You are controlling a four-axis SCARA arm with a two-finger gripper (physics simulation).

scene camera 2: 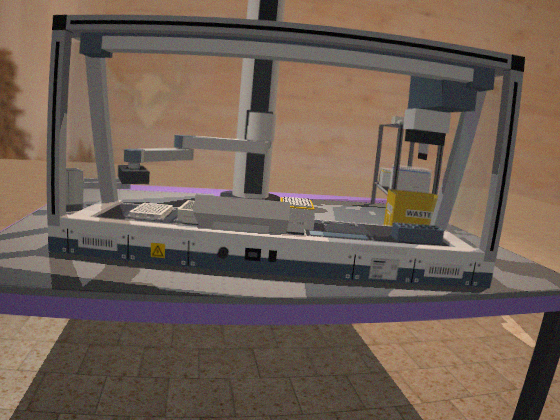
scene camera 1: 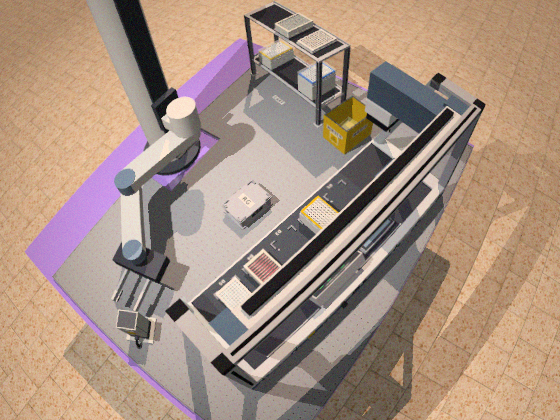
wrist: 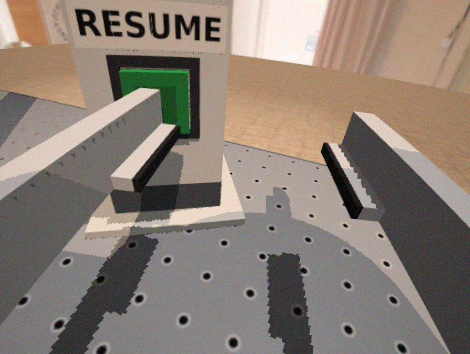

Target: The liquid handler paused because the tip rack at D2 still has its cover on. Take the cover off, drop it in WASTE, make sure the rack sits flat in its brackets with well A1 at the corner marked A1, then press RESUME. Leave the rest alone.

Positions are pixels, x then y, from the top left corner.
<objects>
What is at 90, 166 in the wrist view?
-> My gripper.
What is my gripper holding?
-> Nothing.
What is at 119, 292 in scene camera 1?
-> My gripper.
</objects>
